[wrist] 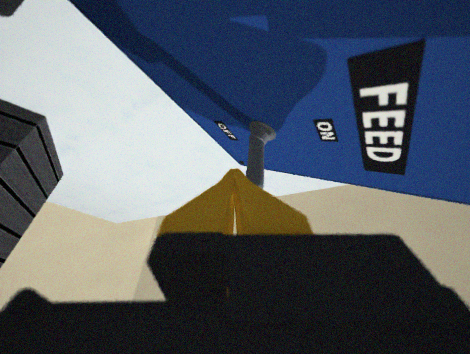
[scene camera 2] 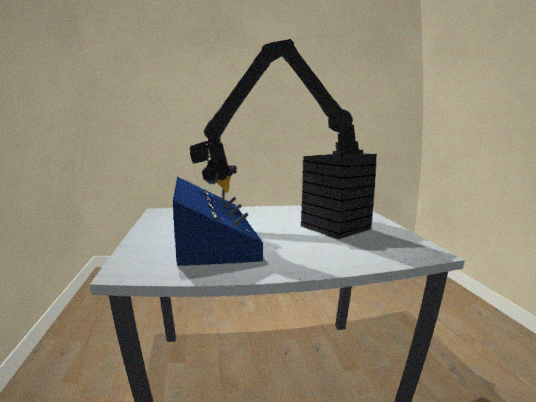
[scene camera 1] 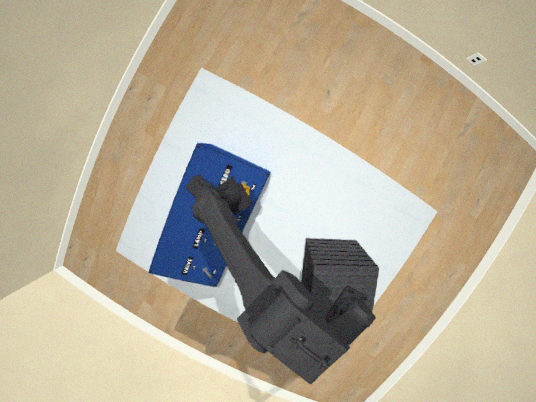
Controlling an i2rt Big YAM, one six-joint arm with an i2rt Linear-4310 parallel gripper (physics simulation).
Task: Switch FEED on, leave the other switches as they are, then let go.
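Places are measured from the arm's base along level axes (x back, y right, z up), in centimetres.
Pixels of known places: gripper, fingertip midpoint: (wrist: 234,176) (scene camera 2: 227,191) (scene camera 1: 248,188); arm's base, link origin: (scene camera 2: 347,154) (scene camera 1: 346,306).
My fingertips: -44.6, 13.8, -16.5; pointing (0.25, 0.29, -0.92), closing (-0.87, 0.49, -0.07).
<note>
For each thing: its top centre in the pictures, then the offset to it from my fingertips, as dx, dy, dz. Level surfaces: height alone.
- FEED label, top centre: (wrist: 386,138) (scene camera 1: 224,176) -8.5, -0.6, +0.4
- grey FEED lever, top centre: (wrist: 255,189) (scene camera 2: 223,188) -1.6, +0.0, +1.4
- LAMP label, top centre: (scene camera 1: 198,239) -6.6, -24.5, +0.4
- VALVE label, top centre: (scene camera 1: 187,266) -5.7, -36.5, +0.4
- white table, surface height: dz -12.9
A blue sloped switch box (scene camera 1: 170,240) (scene camera 2: 215,245) (wrist: 425,95) stands on the table. The FEED label (scene camera 1: 226,175) (wrist: 387,112) is at its far end in scene camera 1. The grey FEED lever (scene camera 2: 223,194) (wrist: 256,162) stands nearly upright, between its OFF label (wrist: 226,130) and ON label (wrist: 326,130). My gripper (scene camera 1: 245,188) (scene camera 2: 227,190) (wrist: 234,176) is shut and empty. Its yellow tips are at the lever's free end, which they hide in the wrist view; contact cannot be told. The other three levers (scene camera 2: 230,202) (scene camera 2: 235,209) (scene camera 2: 242,218) lean towards the box's low edge.
The LAMP label (scene camera 1: 198,239) and VALVE label (scene camera 1: 187,265) show along the box; the arm covers the part between LAMP and FEED in scene camera 1. The arm's dark ribbed pedestal (scene camera 1: 340,260) (scene camera 2: 337,195) (wrist: 25,165) stands on the white table (scene camera 1: 320,165) (scene camera 2: 285,252).
</note>
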